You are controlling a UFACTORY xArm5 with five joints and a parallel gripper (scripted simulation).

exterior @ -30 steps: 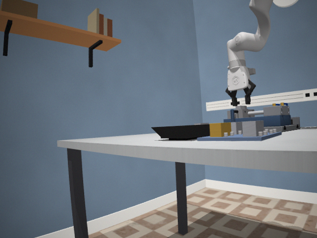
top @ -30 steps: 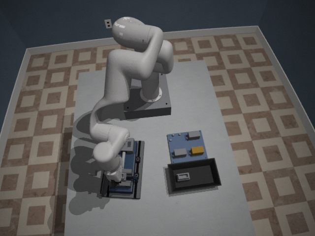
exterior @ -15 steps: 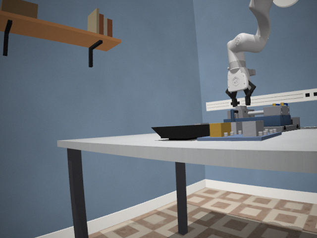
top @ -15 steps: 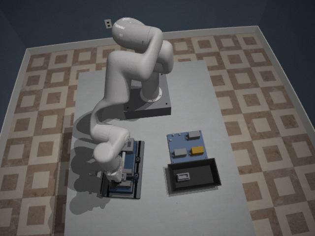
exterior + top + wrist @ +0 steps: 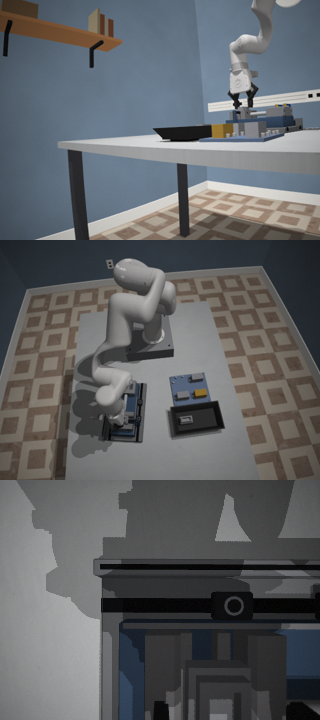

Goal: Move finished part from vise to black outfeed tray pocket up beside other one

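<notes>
Now: the blue vise 80 mm below my hand, 70 mm behind it and 20 mm to the left of it. The rest, counted from my hand: plain grey block: 310 mm to the left, 100 mm below, 100 mm behind; then yellow block: 400 mm to the left, 100 mm below, 90 mm behind; then blue fixture plate: 350 mm to the left, 130 mm behind, 120 mm below.
</notes>
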